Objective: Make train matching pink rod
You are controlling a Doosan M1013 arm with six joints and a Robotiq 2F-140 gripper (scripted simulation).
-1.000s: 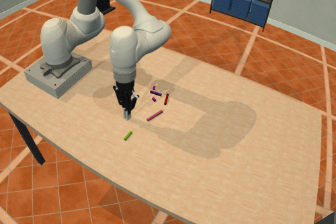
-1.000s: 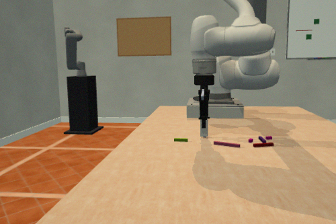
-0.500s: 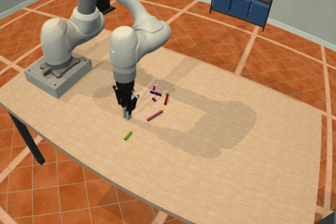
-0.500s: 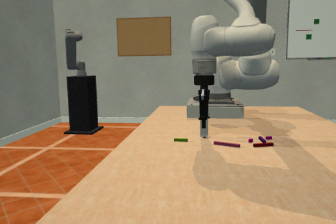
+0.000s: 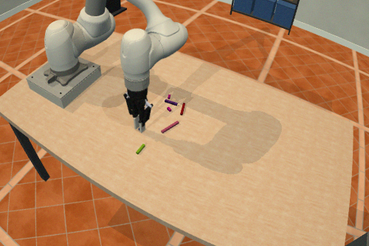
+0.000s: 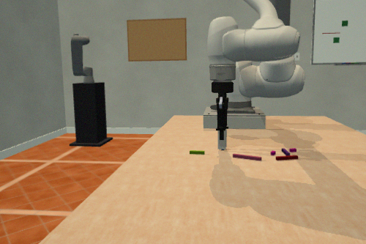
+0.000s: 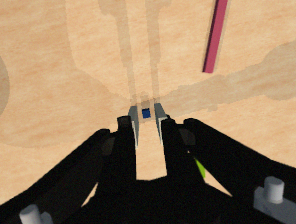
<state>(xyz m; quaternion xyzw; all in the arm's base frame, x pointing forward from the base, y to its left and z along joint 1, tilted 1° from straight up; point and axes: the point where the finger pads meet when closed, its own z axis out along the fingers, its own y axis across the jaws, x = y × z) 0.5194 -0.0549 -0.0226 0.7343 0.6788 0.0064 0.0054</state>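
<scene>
The blue rod is 3 cm below my hand. Also, from my hand: pink rod: 10 cm ahead, 8 cm to the left, 3 cm below; then lime rod: 8 cm to the right, 6 cm ahead, 3 cm below; then purple rod: 21 cm to the left, 3 cm below, 3 cm ahead.
</scene>
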